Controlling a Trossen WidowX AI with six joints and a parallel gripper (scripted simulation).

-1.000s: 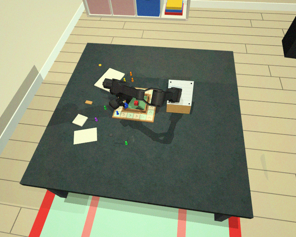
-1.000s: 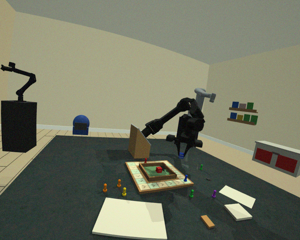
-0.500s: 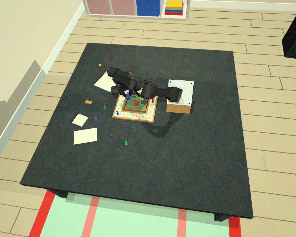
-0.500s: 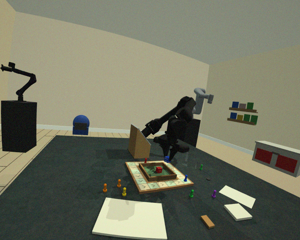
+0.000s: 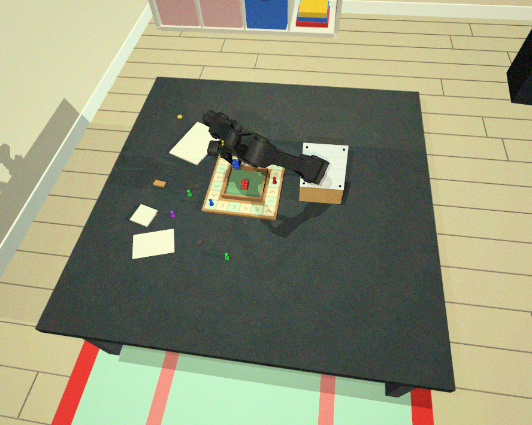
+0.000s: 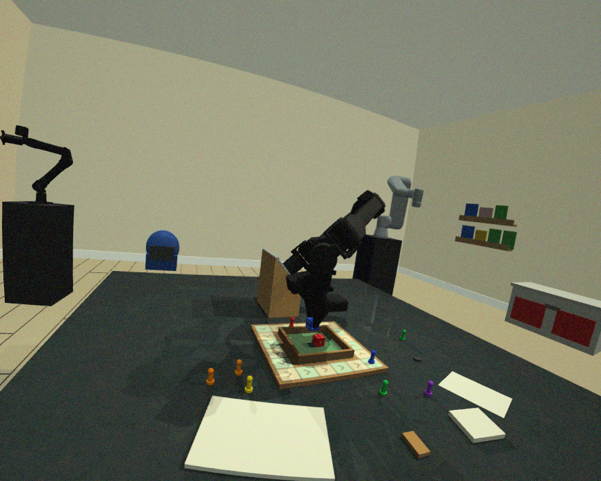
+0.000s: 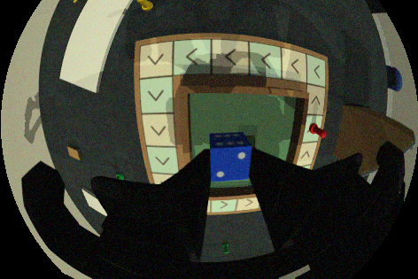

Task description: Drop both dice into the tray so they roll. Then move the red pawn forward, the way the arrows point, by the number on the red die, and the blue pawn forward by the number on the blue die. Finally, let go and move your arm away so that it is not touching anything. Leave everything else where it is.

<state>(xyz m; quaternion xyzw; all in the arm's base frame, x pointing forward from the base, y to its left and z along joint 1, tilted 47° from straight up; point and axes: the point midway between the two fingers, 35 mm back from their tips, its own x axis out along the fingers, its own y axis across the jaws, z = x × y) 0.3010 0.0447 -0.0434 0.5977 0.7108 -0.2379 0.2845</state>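
The red pawn is 150 mm behind my gripper tip and 60 mm below it. Round my gripper tip: blue pawn 150 mm to the left, 60 mm below, 60 mm ahead; purple pawn 230 mm to the left, 190 mm ahead, 80 mm below.
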